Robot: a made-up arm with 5 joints.
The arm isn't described. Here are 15 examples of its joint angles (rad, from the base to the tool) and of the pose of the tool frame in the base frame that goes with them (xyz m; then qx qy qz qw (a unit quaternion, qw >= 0)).
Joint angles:
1: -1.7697 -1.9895 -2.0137 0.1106 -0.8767
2: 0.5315 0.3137 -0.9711 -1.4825 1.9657
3: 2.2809 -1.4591 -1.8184 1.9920 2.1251
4: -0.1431 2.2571 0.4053 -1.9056 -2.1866
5: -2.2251 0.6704 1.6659 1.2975 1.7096
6: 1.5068 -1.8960 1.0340 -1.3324 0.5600
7: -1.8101 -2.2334 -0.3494 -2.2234 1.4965
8: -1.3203 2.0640 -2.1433 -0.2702 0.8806
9: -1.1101 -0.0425 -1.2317 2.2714 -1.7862
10: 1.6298 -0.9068 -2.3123 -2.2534 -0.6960
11: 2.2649 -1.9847 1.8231 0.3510 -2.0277
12: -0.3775 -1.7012 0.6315 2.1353 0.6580
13: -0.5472 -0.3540 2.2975 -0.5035 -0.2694
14: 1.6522 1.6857 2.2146 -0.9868 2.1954
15: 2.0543 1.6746 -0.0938 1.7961 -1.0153
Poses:
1: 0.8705 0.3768 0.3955 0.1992 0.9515 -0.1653 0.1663
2: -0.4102 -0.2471 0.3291 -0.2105 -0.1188 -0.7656 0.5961
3: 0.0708 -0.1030 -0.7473 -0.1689 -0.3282 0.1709 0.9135
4: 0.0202 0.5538 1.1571 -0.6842 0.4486 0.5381 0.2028
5: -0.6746 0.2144 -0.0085 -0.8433 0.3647 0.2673 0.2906
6: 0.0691 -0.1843 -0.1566 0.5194 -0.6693 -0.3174 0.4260
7: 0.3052 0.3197 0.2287 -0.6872 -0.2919 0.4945 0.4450
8: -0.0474 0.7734 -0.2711 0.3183 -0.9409 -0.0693 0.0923
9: -0.5814 0.2439 1.2129 -0.6805 0.2925 0.6034 0.2955
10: 0.3852 -0.2295 -0.3860 -0.0416 -0.8378 -0.5402 0.0675
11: -0.2521 0.1718 -0.1860 0.2335 0.1035 -0.1597 0.9536
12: 0.3818 -0.0710 0.8164 -0.0552 -0.3420 -0.8955 0.2793
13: -0.6284 -0.3373 0.3781 -0.9108 -0.3473 -0.0497 0.2177
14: -0.2315 -0.5865 0.3029 -0.2866 -0.3725 0.4074 0.7830
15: -0.4711 -1.1046 0.1647 0.7462 0.1876 0.4057 0.4933
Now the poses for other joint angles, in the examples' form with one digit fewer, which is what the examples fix.
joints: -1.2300 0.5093 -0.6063 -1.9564 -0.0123
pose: -0.263 0.769 0.431 0.005 -0.356 -0.849 0.390
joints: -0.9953 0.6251 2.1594 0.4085 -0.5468
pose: -0.596 0.451 -0.167 0.796 -0.358 0.486 0.053
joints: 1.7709 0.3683 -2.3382 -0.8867 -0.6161
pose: -0.829 -0.260 -0.435 -0.759 -0.164 -0.281 0.565
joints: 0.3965 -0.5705 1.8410 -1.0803 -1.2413
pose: -0.549 0.020 0.278 -0.183 -0.046 -0.456 0.870
